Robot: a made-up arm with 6 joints.
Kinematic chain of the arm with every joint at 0, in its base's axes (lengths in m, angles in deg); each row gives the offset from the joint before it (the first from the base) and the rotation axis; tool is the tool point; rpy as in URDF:
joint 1: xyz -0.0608 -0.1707 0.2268 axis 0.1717 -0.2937 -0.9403
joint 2: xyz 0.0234 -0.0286 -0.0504 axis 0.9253 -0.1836 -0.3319
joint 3: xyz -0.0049 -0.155 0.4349 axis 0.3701 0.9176 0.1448
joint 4: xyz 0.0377 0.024 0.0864 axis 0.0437 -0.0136 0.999
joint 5: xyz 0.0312 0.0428 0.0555 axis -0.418 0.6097 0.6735
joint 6: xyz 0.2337 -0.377 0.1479 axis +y
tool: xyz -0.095 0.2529 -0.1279 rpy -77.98 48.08 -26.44
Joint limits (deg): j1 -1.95..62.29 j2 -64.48..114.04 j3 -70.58..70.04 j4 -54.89..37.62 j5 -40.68..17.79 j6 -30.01..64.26
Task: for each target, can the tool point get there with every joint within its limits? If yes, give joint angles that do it. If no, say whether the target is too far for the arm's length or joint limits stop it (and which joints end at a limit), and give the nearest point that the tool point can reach.
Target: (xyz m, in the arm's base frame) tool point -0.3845 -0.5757 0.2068
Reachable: yes | joints 56.96 53.23 45.86 13.36 2.48 -4.43
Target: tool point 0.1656 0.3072 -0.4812
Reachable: no: joint limits stop it (at a limit: joint 1, joint 2, joint 3, joint 4, joint 5, joint 6) | nearest point -0.3493 0.1384 -0.2783 | short by 0.579 m
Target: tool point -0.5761 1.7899 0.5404
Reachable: no: too far | nearest point -0.1194 0.4661 0.5466 | short by 1.400 m
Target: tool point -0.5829 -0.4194 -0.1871
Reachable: yes | joints 51.00 82.96 1.85 -36.13 -20.73 -9.75
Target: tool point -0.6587 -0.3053 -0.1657
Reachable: yes | joints 56.56 92.14 -33.31 19.83 -28.19 3.91
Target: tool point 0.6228 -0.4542 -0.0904
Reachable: no: joint limits stop it (at a limit: joint 1, joint 6) | nearest point 0.0614 -0.5574 0.0817 | short by 0.596 m
